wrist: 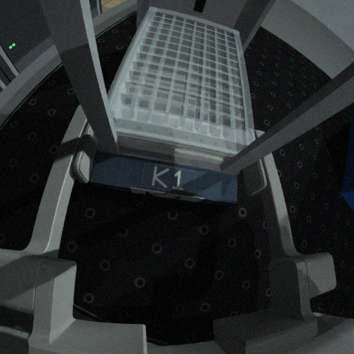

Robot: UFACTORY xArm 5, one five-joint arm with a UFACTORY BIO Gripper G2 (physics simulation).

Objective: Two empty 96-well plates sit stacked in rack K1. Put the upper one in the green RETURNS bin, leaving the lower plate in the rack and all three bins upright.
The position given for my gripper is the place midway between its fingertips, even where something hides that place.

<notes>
In view: my gripper (pixel 176 123) and a 96-well plate (pixel 183 81).
</notes>
